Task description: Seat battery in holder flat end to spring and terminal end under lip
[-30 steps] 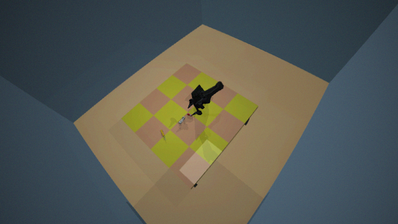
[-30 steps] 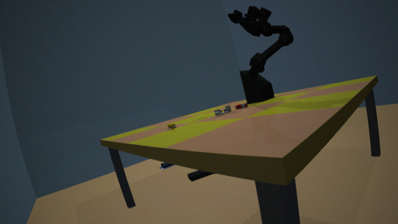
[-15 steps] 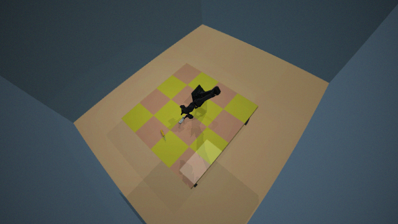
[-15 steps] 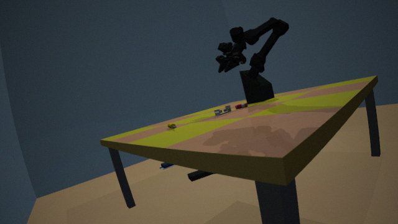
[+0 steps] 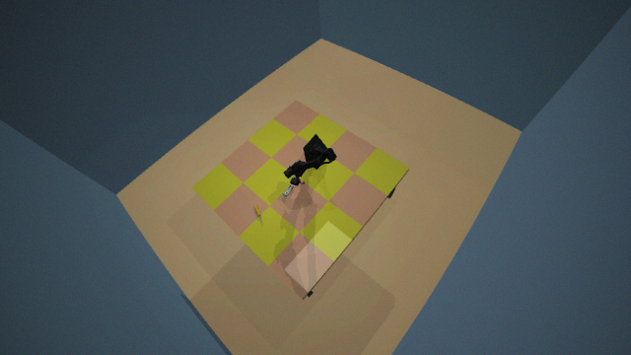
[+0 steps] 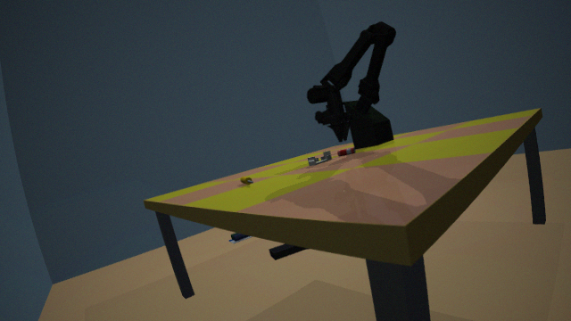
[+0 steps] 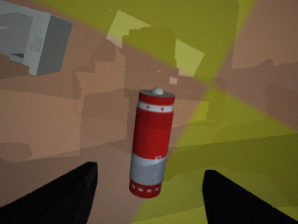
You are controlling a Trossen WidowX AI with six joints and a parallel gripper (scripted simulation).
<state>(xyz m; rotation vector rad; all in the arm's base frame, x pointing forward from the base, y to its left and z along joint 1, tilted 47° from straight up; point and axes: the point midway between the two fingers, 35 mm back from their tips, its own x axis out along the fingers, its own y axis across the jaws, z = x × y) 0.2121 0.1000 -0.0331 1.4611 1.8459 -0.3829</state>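
My gripper tip is now 4 cm above the battery.
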